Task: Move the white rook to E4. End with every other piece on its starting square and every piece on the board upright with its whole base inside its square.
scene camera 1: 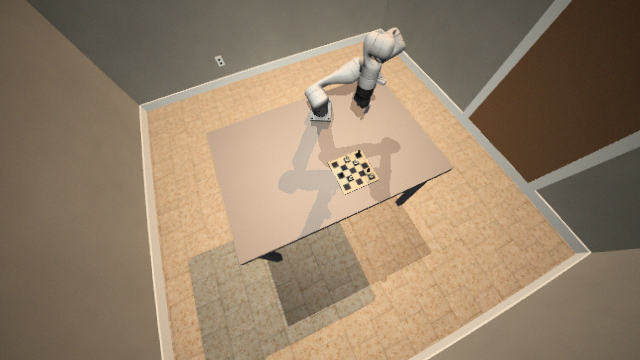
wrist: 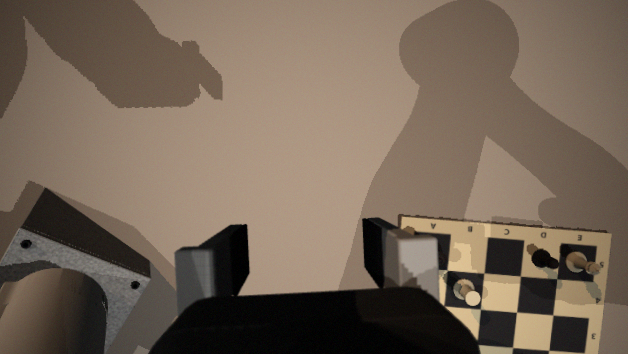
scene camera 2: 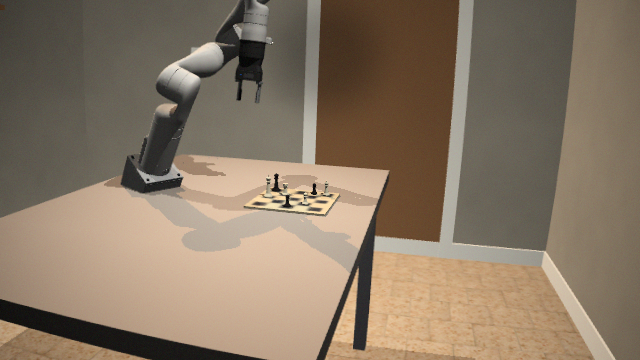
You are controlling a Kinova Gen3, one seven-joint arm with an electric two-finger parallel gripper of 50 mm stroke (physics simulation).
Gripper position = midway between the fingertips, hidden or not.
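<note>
There's a chessboard (wrist: 519, 300) here, and there's the gripper (scene camera 2: 247, 101), which you'd also see in the wrist view (wrist: 306, 246).
</note>
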